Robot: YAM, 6 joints.
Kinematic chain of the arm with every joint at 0, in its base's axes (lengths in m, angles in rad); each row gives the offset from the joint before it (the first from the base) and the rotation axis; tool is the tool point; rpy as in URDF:
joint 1: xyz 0 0 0.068 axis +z
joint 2: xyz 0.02 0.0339 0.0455 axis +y
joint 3: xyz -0.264 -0.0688 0 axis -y
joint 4: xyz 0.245 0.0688 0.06 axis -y
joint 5: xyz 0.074 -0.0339 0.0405 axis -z
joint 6: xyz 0.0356 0 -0.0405 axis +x
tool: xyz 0 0 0 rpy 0 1.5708 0
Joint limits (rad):
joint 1: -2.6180..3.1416
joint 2: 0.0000..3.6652
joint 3: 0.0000..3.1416
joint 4: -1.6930..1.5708
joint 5: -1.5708..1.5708
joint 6: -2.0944..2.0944
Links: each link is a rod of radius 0.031 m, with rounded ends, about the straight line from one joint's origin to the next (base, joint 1, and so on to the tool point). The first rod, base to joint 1, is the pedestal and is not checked.
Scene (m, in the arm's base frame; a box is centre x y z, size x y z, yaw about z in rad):
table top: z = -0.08
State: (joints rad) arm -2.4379 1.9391 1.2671 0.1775 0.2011 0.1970
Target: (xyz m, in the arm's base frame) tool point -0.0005 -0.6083 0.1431
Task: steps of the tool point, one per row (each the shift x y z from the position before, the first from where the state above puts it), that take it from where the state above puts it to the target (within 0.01 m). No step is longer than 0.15 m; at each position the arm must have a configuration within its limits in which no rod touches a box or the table.
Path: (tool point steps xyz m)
1: 0.0376 -0.1091 -0.0049
2: 0.0725 -0.0988 -0.0121
3: 0.1035 -0.0766 -0.0187
4: 0.1260 -0.0445 -0.0238

